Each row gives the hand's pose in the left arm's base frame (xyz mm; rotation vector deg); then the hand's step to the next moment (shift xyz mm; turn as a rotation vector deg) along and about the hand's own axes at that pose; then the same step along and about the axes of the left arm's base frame.
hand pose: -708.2 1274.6 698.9 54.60 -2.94 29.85
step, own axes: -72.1 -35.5 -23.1 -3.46 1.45 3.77
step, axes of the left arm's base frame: -51.5 -27.3 -59.9 -2.99 -3.69 2.40
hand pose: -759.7 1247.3 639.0 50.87 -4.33 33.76
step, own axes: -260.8 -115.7 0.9 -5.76 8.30 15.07
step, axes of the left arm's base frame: -159.4 -174.8 -159.5 -6.46 -9.87 13.79
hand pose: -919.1 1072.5 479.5 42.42 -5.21 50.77
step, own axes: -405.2 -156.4 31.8 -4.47 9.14 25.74
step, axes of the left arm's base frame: -140.3 -354.8 -209.9 -3.88 -15.30 22.74
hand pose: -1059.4 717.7 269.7 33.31 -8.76 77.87
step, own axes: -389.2 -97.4 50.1 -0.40 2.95 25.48
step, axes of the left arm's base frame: 16.2 -373.3 -154.3 2.85 -12.20 22.39
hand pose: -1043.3 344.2 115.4 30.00 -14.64 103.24
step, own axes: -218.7 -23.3 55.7 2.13 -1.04 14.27
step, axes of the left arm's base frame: 81.7 -203.8 -57.2 3.65 -4.03 13.40
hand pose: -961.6 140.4 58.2 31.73 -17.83 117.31
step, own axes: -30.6 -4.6 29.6 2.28 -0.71 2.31
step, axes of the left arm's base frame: 25.0 -33.2 10.2 0.21 1.06 3.14
